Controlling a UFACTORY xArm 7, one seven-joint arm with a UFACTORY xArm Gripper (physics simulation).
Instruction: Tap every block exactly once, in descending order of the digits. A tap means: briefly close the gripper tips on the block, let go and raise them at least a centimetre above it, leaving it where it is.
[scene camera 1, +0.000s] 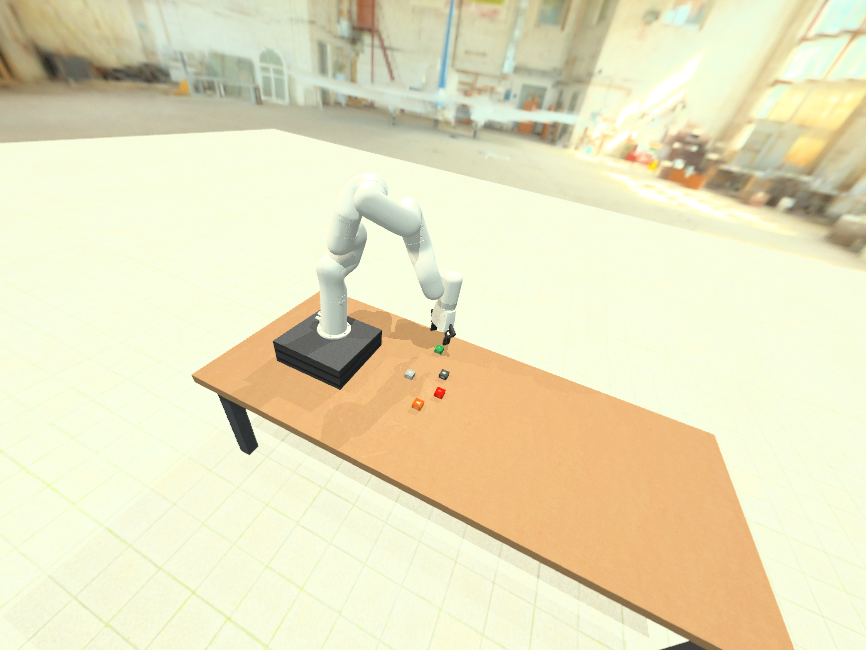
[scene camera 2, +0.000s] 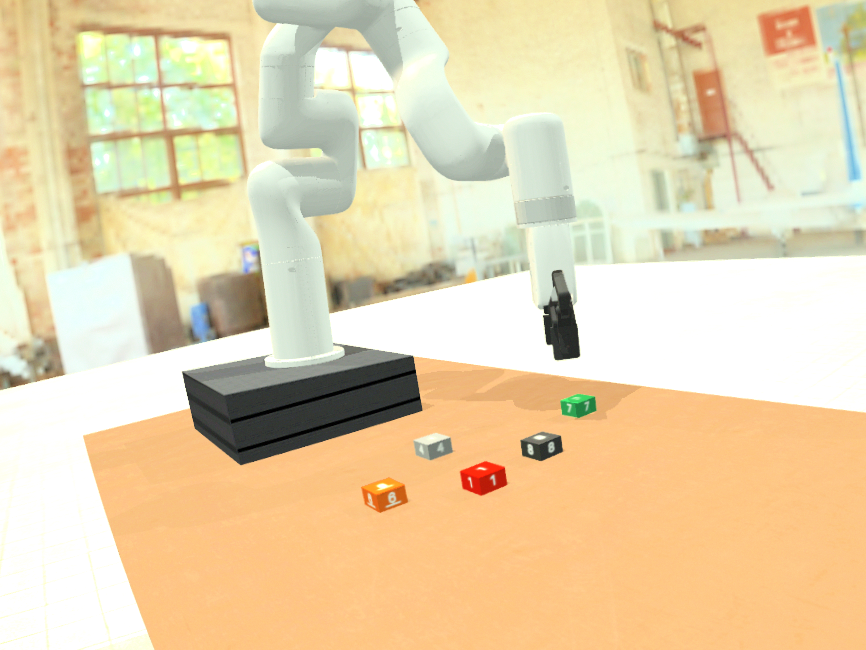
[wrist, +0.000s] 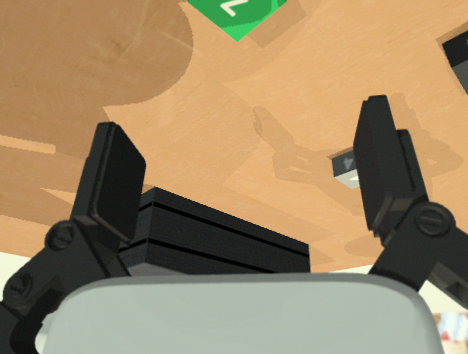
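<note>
My gripper (scene camera 1: 440, 333) (scene camera 2: 563, 347) (wrist: 239, 131) is open and empty, pointing down above the table near the green block. The green block 7 (scene camera 1: 439, 349) (scene camera 2: 578, 405) (wrist: 239, 26) lies below the fingertips, apart from them, and is cut by the top edge of the wrist view. The black block 8 (scene camera 1: 444, 374) (scene camera 2: 541, 446) (wrist: 456, 54) is partly in the wrist view at right. The grey block 4 (scene camera 1: 409, 374) (scene camera 2: 433, 446) (wrist: 343, 164) is partly hidden by a finger there. The red block 1 (scene camera 1: 439, 393) (scene camera 2: 483, 478) and orange block 6 (scene camera 1: 417, 403) (scene camera 2: 384, 495) lie nearer the front in scene camera 2.
The arm's black base box (scene camera 1: 307, 344) (scene camera 2: 328, 405) (wrist: 220, 231) stands on the wooden table (scene camera 1: 559, 454) (scene camera 2: 559, 573) (wrist: 180, 155), left of the blocks in both scene views. The table's back edge runs behind the green block. Shadows of the arm fall on the table.
</note>
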